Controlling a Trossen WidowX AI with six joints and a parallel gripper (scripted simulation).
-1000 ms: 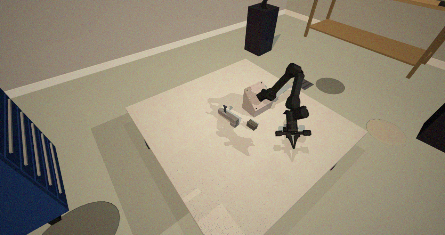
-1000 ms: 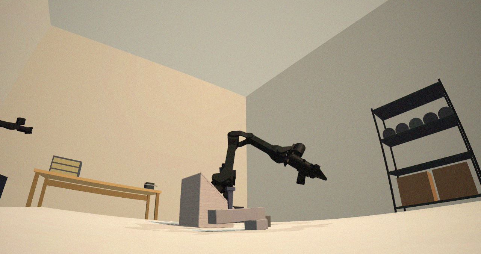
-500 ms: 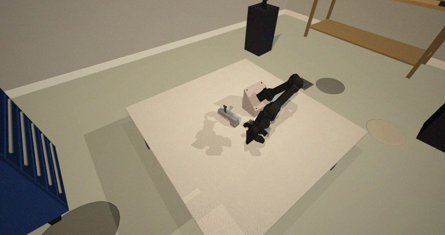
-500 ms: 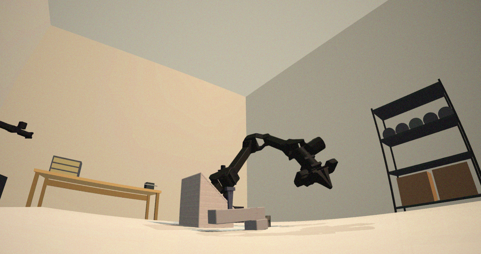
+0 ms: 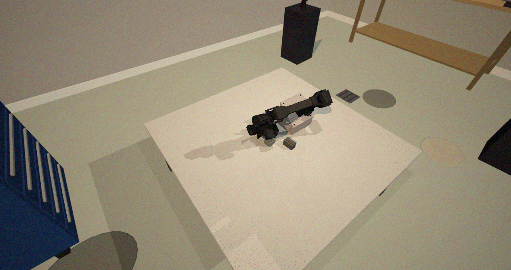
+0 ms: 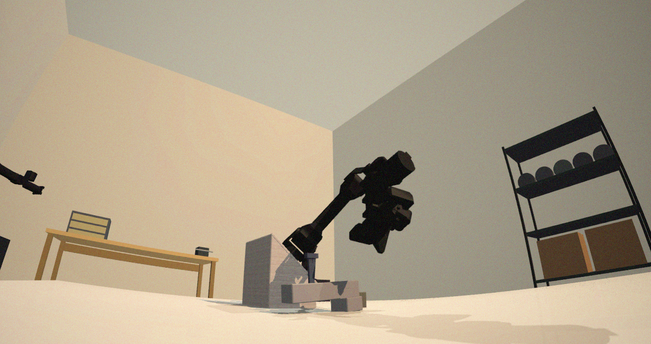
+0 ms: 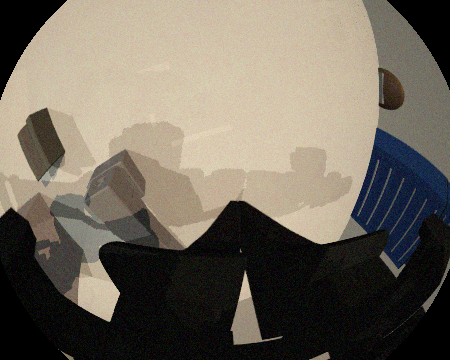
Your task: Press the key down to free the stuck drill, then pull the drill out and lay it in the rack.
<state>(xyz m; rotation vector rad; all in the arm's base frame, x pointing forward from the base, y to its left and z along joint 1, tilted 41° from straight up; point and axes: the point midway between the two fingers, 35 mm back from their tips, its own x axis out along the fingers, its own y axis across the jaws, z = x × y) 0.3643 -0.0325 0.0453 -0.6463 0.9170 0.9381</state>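
Right now my gripper tip is 100 mm past the dark key, 100 mm to the left of it and 30 mm above it. From my gripper tip the other things lie so: small dark grey block: 180 mm behind, 100 mm to the left, 100 mm below; then drill: 100 mm behind, 40 mm to the right, 70 mm below.
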